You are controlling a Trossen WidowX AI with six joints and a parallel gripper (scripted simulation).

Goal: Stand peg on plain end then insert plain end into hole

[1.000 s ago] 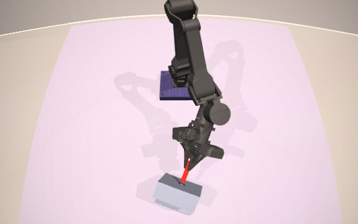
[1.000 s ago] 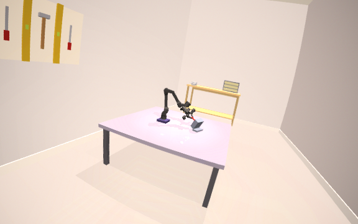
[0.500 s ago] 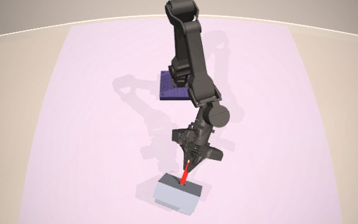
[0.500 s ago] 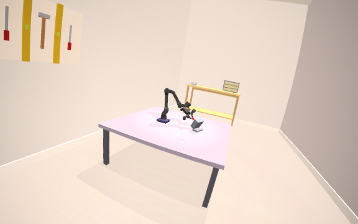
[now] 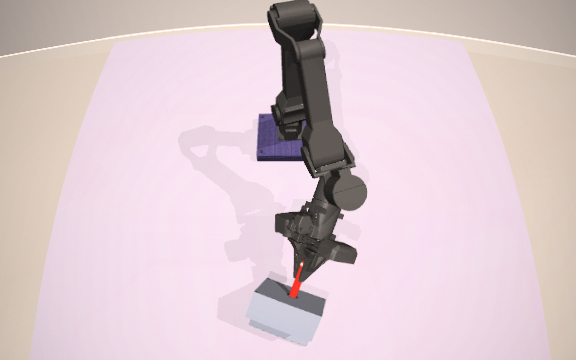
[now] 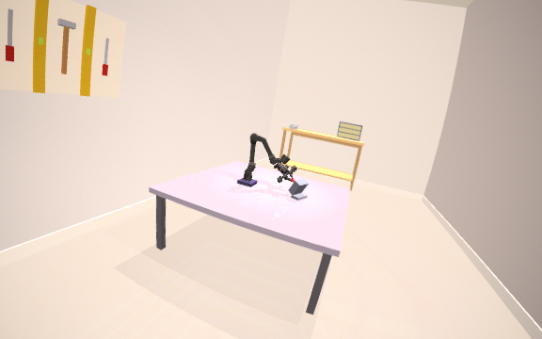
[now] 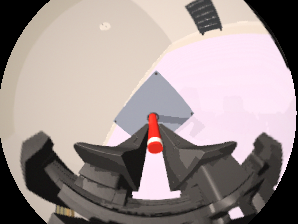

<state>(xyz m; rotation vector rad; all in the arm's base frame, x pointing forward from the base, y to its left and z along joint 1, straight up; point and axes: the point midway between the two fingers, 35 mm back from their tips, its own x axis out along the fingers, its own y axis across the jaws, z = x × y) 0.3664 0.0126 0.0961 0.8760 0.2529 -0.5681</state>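
The grey sloped panel lies 5 cm ahead of my gripper tip, 2 cm to the right of it and 3 cm below it. Round my gripper tip: peg (1 cm behind, 1 cm to the left, 1 cm above).
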